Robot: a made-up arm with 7 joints. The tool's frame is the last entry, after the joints.
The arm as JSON. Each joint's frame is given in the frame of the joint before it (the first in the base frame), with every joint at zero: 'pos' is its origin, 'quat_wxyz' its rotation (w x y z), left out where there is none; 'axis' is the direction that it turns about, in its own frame. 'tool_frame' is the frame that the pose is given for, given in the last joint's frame.
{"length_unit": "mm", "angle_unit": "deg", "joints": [
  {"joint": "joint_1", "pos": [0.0, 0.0, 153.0], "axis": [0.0, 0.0, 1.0]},
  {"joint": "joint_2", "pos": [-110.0, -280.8, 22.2], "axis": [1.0, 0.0, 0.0]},
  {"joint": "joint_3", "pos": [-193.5, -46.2, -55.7], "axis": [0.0, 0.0, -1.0]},
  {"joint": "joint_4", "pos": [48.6, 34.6, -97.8], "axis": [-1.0, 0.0, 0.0]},
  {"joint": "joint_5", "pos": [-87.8, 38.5, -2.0], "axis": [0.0, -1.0, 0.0]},
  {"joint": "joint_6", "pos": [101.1, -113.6, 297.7], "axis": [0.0, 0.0, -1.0]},
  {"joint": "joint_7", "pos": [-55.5, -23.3, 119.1], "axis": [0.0, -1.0, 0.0]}
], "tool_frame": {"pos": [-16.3, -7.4, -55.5]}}
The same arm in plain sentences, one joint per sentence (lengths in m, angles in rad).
The arm has seven revolute joints in a row. What follows holds with every joint at zero, and every direction is one of the base frame's. Joint 1 sits 0.1530 m along +z from the base frame's origin and turns about +z. Joint 2 sits 0.1100 m along -x and 0.2808 m along -y and 0.0222 m along +z from joint 1 and turns about +x. Joint 3 sits 0.1935 m along -x and 0.0462 m along -y and 0.0557 m along -z from joint 2 and turns about -z. Joint 4 sits 0.0486 m along +x and 0.0346 m along +y and 0.0978 m along -z from joint 3 and turns about -x. Joint 5 sits 0.0878 m along -x and 0.0385 m along +y and 0.0020 m along -z from joint 4 and turns about -y. Joint 6 sits 0.1011 m along +x and 0.1136 m along -y and 0.2977 m along +z from joint 5 and turns about -z. Joint 7 sits 0.0555 m along -x and 0.0233 m along -y and 0.1191 m along +z from joint 6 and turns about -y. The tool frame, which is the frame that the pose is given for, sits 0.0163 m along -x and 0.0074 m along -y and 0.0555 m along -z from joint 7; its axes are parallel to the base frame's.
